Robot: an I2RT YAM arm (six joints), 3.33 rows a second.
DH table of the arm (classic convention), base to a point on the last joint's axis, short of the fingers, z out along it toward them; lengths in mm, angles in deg. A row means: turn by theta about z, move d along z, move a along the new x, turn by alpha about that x. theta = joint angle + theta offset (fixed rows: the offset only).
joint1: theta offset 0, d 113.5, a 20, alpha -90
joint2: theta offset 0, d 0, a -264, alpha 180
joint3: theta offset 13.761, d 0, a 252.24, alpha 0
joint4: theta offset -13.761, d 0, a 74, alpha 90
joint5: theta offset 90, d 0, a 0, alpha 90
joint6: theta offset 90, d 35.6, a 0, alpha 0
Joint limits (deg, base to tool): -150..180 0..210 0..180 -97..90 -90..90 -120..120
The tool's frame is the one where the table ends.
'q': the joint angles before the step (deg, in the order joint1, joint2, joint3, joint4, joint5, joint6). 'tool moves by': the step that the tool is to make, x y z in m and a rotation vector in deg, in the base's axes. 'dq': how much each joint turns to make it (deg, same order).
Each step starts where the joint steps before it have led.
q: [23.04, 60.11, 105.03, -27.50, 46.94, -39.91]
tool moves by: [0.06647, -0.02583, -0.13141, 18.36, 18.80, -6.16]
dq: [-18.27, -2.72, -25.08, -11.60, -11.92, 29.77]
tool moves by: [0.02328, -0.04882, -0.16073, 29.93, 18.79, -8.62]
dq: [-17.51, 2.28, -26.50, -1.51, -22.24, 21.55]
